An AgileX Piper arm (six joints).
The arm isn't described. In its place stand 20 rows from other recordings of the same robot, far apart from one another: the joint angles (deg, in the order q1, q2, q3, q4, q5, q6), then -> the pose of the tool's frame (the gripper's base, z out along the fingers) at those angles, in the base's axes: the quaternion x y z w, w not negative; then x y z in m.
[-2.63, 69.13, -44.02, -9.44, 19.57, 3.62] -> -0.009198, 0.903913, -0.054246, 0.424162, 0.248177, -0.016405, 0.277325
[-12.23, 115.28, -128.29, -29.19, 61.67, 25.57] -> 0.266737, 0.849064, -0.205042, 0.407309, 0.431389, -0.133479, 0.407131
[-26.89, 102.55, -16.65, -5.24, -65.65, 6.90] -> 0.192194, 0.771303, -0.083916, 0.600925, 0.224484, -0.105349, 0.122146
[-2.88, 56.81, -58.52, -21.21, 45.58, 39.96] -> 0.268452, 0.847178, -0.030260, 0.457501, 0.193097, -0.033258, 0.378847
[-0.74, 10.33, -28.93, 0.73, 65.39, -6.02] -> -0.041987, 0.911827, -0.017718, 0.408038, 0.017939, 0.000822, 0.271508
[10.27, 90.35, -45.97, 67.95, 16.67, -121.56] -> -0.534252, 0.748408, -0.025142, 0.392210, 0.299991, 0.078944, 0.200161
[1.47, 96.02, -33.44, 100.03, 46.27, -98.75] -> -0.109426, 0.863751, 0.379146, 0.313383, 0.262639, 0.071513, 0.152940
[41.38, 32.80, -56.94, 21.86, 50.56, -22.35] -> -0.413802, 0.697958, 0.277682, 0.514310, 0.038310, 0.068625, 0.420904
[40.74, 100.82, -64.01, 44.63, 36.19, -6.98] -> -0.131350, 0.934886, 0.317789, 0.088007, 0.246510, 0.262152, 0.208418
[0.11, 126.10, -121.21, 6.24, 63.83, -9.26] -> -0.067190, 0.970135, 0.034753, 0.230470, 0.488568, 0.009815, 0.269762
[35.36, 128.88, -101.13, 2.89, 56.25, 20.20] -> -0.119429, 0.987962, 0.064296, 0.074391, 0.376571, 0.271898, 0.152650
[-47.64, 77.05, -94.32, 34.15, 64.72, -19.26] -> 0.221935, 0.846225, 0.032497, 0.483314, 0.209206, -0.160876, 0.473937
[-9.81, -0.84, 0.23, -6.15, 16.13, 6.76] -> 0.080862, 0.764190, -0.061376, 0.636952, 0.052670, -0.011856, 0.187372
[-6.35, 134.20, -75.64, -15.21, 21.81, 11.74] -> 0.040386, 0.989091, -0.058406, 0.129062, 0.411584, -0.054728, 0.022512
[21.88, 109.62, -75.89, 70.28, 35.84, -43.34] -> -0.108966, 0.877271, 0.390386, 0.257141, 0.368905, 0.202201, 0.223542
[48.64, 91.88, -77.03, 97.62, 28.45, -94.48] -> -0.423332, 0.604072, 0.451037, 0.502447, 0.217849, 0.312475, 0.374703
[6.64, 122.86, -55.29, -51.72, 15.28, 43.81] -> -0.099861, 0.977620, -0.103100, 0.153810, 0.347766, 0.021531, 0.042064
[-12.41, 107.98, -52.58, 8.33, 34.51, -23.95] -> -0.042501, 0.997156, 0.027771, 0.055700, 0.303534, -0.059144, 0.110191
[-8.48, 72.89, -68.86, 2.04, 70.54, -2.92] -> 0.050582, 0.982702, -0.000125, 0.178152, 0.233796, -0.031770, 0.345251
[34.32, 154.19, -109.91, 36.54, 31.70, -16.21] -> -0.186434, 0.947619, 0.228643, 0.122403, 0.408999, 0.313681, -0.009317
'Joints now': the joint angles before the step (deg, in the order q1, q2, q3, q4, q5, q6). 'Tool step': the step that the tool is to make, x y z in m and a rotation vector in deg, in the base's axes. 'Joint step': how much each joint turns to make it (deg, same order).
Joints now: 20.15 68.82 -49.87 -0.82 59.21 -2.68
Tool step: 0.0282 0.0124 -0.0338 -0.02 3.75 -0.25
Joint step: 0.02 9.29 -0.07 1.39 -5.70 -0.16
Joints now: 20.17 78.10 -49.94 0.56 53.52 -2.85
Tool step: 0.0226 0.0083 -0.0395 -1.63 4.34 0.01
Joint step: 0.01 9.48 -0.19 -0.01 -4.65 -0.04
